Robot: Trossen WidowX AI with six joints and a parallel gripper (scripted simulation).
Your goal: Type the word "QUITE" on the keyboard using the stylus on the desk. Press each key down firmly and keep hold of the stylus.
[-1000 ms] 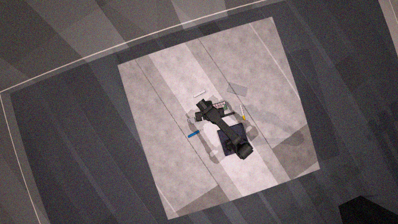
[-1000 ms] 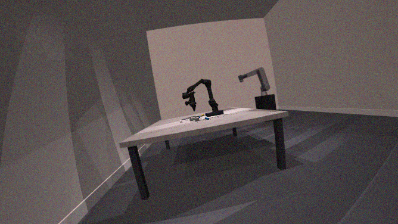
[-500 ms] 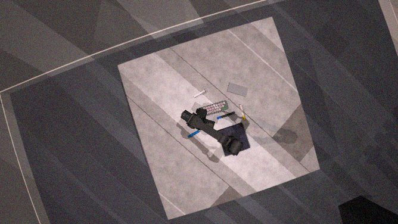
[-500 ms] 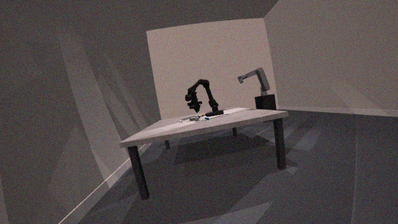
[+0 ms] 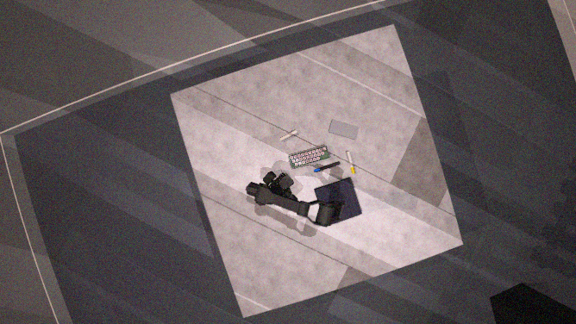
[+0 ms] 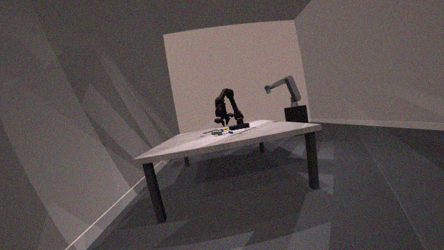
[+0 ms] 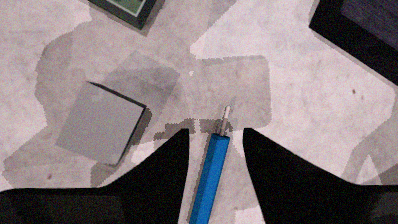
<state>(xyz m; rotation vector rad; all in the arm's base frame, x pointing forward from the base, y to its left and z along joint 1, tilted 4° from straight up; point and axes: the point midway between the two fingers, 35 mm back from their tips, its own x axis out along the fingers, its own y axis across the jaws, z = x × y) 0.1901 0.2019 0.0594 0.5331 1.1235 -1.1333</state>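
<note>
Now: the blue stylus 60 mm below my gripper tip, 30 mm behind it and 20 mm to the left of it. Also, from my gripper tip: small grey block 70 mm ahead, 60 mm below, 30 mm to the left; pale cylinder 240 mm ahead, 100 mm to the right, 60 mm below; grey stylus tip 60 mm below, 20 mm to the right, 20 mm behind.
</note>
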